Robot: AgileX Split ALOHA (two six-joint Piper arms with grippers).
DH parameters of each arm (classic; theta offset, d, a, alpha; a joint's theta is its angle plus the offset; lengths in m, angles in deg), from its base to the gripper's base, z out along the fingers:
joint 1: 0 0.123 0 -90
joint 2: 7.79 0 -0.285 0
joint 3: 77.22 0 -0.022 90
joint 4: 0 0.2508 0 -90
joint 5: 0 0 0.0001 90
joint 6: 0 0.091 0 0
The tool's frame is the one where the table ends.
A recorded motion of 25 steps. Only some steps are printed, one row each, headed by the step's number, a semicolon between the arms.
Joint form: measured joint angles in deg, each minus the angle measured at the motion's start. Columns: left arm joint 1, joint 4, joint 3, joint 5, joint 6, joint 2; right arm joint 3, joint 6, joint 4, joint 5, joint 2, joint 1.
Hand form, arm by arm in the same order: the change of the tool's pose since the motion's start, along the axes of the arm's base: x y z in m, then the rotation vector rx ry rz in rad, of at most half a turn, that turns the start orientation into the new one. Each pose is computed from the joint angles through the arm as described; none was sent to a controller.
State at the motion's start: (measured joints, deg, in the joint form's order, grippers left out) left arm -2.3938 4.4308 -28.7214 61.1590 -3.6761 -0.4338; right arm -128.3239 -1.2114 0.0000 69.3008 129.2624 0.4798
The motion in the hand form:
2: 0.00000 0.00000 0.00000 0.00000 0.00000 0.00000; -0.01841 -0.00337 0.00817 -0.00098 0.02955 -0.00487
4: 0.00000 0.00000 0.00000 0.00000 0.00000 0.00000; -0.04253 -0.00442 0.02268 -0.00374 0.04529 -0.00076
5: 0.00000 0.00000 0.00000 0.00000 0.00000 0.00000; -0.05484 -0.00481 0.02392 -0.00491 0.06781 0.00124
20: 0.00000 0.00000 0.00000 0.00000 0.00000 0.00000; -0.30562 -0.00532 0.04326 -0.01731 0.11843 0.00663
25: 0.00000 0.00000 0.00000 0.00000 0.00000 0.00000; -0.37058 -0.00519 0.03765 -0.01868 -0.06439 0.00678
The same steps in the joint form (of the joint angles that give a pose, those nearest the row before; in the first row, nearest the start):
2: 0.00 0.00 0.00 0.00 0.00 0.00; 6.57 -0.12 0.00 -0.05 -4.82 -0.39
4: 0.00 0.00 0.00 0.00 0.00 0.00; 13.51 -0.51 0.00 -0.05 -10.86 -0.51
5: 0.00 0.00 0.00 0.00 0.00 0.00; 17.49 -0.69 0.00 -0.05 -13.55 -0.57
20: 0.00 0.00 0.00 0.00 0.00 0.00; 72.10 -1.02 -0.60 0.12 -65.44 -0.57
25: 0.00 0.00 0.00 0.00 0.00 0.00; 83.36 -1.09 -0.60 -4.02 -83.03 -0.56

